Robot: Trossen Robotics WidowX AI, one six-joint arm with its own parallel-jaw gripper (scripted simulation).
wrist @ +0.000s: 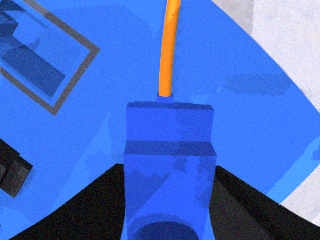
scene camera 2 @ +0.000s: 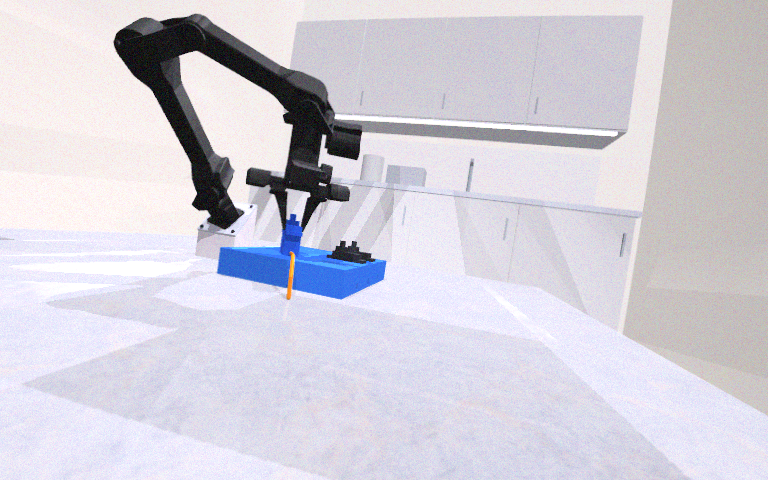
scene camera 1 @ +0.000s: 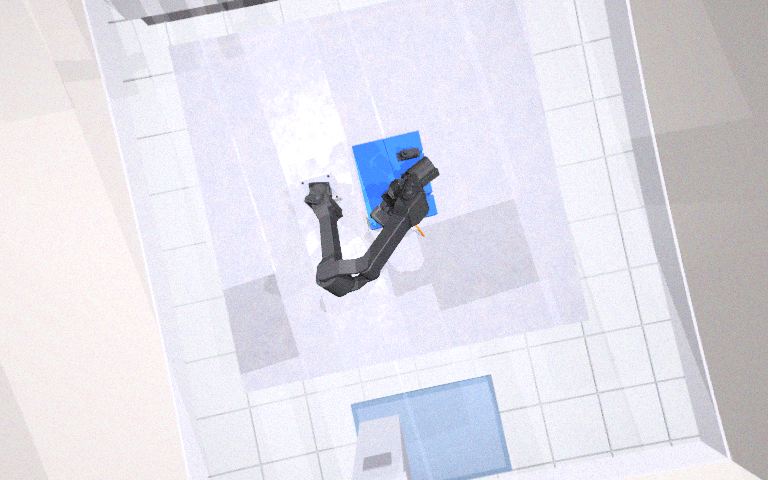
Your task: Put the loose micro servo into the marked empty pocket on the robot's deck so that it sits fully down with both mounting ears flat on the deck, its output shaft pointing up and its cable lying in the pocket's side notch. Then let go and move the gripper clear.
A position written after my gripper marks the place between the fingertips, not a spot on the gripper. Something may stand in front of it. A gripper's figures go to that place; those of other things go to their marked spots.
Labels:
My gripper (wrist: 167, 175): 10 cm from the lens. A blue micro servo (wrist: 169, 162): 8 cm from the lens. A deck (wrist: 258, 132): 15 cm from the lens. The marked spots on the blue micro servo and the deck are 8 cm apart.

